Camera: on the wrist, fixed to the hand. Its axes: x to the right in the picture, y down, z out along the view.
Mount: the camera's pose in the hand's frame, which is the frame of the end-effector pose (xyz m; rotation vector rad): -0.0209 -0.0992 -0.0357 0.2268 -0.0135 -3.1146
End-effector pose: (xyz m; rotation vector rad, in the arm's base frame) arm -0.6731 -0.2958 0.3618 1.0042 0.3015 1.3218
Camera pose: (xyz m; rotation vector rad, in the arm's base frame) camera -0.6384 -0.2910 0.2602 -0.1844 1.1424 -1.5784
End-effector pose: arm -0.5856 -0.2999 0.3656 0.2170 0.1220 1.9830
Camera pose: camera -0.4961 -0.2779 0.3104 -0.0158 0.3178 -1.1363
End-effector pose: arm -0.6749 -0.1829 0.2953 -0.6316 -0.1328 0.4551
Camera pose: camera -0.6478 -0.2822 0.3262 0.3526 -0.8033 -2.4821
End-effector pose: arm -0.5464 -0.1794 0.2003 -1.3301 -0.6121 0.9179
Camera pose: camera -0.5073 -0.2152 0.2938 0.7715 -1.3838 -1.5371
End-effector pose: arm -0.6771 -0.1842 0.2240 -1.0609 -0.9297 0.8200
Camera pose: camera -0.6417 -0.2434 0.3065 1.1635 -1.1426 -1.6358
